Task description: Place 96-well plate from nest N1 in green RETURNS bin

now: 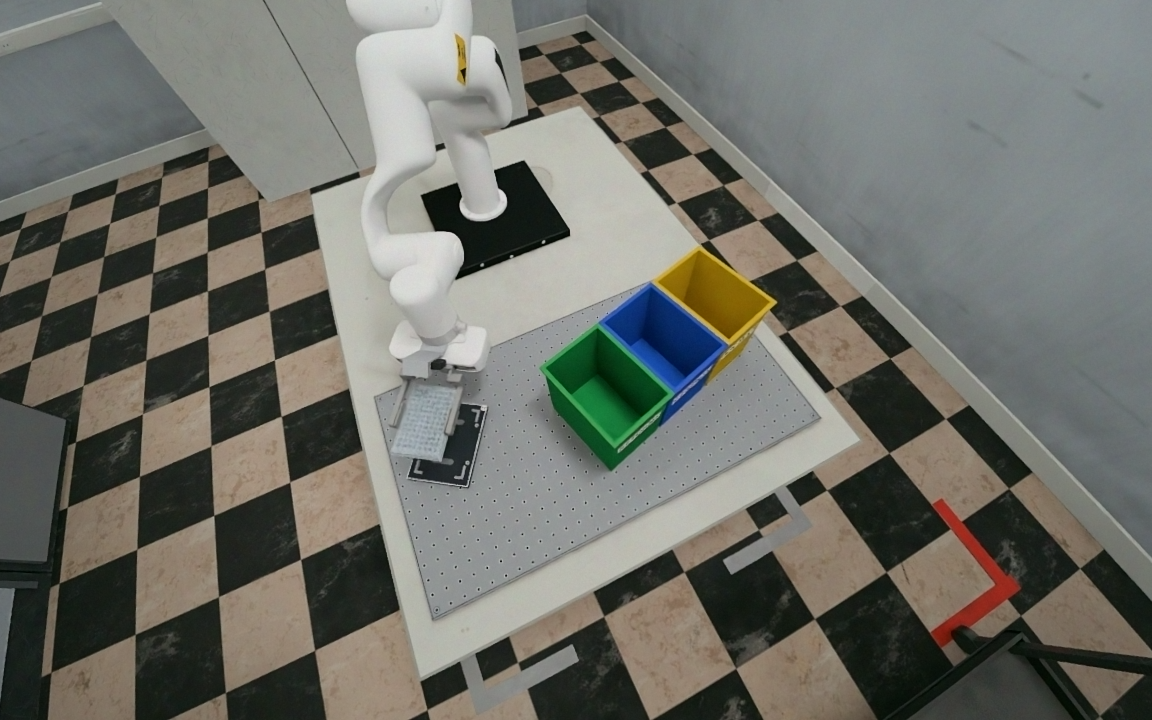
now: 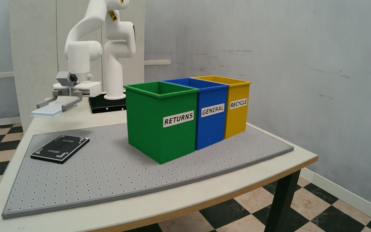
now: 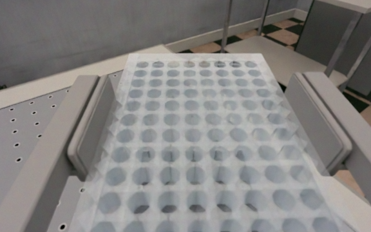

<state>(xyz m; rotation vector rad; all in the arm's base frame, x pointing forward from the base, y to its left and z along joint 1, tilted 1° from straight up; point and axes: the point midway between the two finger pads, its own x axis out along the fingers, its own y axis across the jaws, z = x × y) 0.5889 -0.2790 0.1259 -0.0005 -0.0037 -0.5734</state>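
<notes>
My hand is 9 cm short of the green returns bin, 29 cm to the right of it and 5 cm above it. Also, from my hand: black plate nest N1 (13 cm below); clear 96-well plate (1 cm below); blue general bin (5 cm ahead, 42 cm to the left, 5 cm below).
</notes>
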